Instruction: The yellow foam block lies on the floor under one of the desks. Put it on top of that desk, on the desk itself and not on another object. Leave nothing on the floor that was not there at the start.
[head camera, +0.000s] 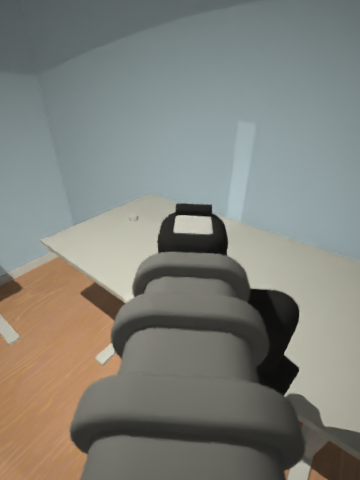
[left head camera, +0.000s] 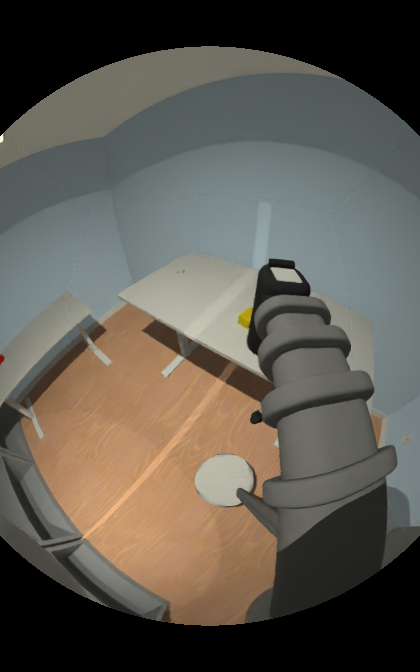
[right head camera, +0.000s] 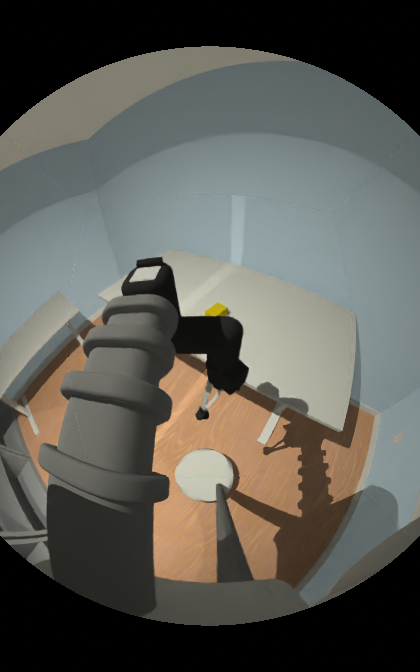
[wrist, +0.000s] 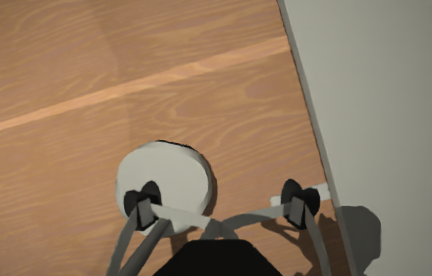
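Observation:
The yellow foam block rests on the top of the large pale desk, in from its front edge. The arm and wrist cover part of the block in both side head views. It does not show in the wrist view. My gripper is open, with its two black fingertips wide apart and no object between them. It hangs outside the desk's front edge, apart from the block. In the right head view one fingertip shows below the black wrist.
A round pale disc shows below the gripper. A second desk stands at the left, with a red thing at the view's edge. Grey open bins are at lower left. A tiny object lies on the large desk.

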